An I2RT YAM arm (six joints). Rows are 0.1 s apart.
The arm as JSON. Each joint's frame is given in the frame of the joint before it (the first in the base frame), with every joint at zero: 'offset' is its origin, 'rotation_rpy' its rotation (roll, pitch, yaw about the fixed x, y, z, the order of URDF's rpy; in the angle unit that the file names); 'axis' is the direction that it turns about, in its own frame. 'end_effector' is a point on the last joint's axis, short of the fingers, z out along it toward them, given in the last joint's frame.
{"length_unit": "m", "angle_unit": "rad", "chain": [
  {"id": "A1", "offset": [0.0, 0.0, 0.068], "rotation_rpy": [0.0, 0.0, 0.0], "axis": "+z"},
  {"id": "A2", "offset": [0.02, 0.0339, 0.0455], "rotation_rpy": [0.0, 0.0, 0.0], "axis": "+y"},
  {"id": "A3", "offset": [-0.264, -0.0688, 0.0], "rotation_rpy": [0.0, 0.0, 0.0], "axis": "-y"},
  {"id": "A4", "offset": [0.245, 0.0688, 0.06], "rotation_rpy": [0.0, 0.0, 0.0], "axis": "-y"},
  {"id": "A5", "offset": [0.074, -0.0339, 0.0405], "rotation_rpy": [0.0, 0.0, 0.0], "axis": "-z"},
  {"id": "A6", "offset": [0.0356, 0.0, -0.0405], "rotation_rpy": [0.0, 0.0, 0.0], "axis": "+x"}
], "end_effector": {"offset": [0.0, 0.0, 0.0], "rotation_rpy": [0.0, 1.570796, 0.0]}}
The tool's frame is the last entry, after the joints.
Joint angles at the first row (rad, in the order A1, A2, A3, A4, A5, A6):
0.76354, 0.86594, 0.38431, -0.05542, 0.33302, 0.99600
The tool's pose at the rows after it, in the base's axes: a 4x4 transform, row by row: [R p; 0 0 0 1], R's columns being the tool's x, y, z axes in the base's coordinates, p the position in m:
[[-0.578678 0.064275 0.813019 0.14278], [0.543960 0.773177 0.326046 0.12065], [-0.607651 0.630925 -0.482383 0.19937], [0 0 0 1]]
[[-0.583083 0.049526 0.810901 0.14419], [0.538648 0.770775 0.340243 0.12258], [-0.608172 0.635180 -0.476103 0.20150], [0 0 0 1]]
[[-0.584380 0.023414 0.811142 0.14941], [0.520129 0.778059 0.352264 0.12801], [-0.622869 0.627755 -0.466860 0.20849], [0 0 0 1]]
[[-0.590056 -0.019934 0.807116 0.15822], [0.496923 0.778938 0.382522 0.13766], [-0.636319 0.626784 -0.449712 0.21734], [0 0 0 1]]
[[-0.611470 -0.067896 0.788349 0.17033], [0.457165 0.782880 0.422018 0.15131], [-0.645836 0.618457 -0.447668 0.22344], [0 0 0 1]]
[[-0.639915 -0.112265 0.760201 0.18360], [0.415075 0.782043 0.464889 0.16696], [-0.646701 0.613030 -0.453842 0.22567], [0 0 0 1]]
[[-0.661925 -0.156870 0.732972 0.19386], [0.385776 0.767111 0.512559 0.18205], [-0.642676 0.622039 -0.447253 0.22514], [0 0 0 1]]
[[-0.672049 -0.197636 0.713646 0.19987], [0.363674 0.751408 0.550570 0.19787], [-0.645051 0.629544 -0.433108 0.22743], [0 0 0 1]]
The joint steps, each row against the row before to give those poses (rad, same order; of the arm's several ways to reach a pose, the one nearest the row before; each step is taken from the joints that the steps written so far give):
0.00035, 0.00076, 0.00040, 0.00173, 0.00005, -0.00013
0.00001, 0.00855, 0.00775, 0.01094, -0.01237, -0.00793
0.00004, 0.03230, 0.03424, 0.01093, -0.00892, -0.02766
-0.00001, 0.05686, 0.04758, 0.03407, -0.02579, -0.03383
0.00001, 0.08605, 0.05871, 0.03586, -0.04300, -0.03828
0.00150, 0.09748, 0.05955, 0.03659, -0.05031, -0.02996
0.00801, 0.08316, 0.04244, 0.05235, -0.04685, -0.01562
0.02274, 0.06404, 0.04502, 0.03635, -0.02055, -0.00881

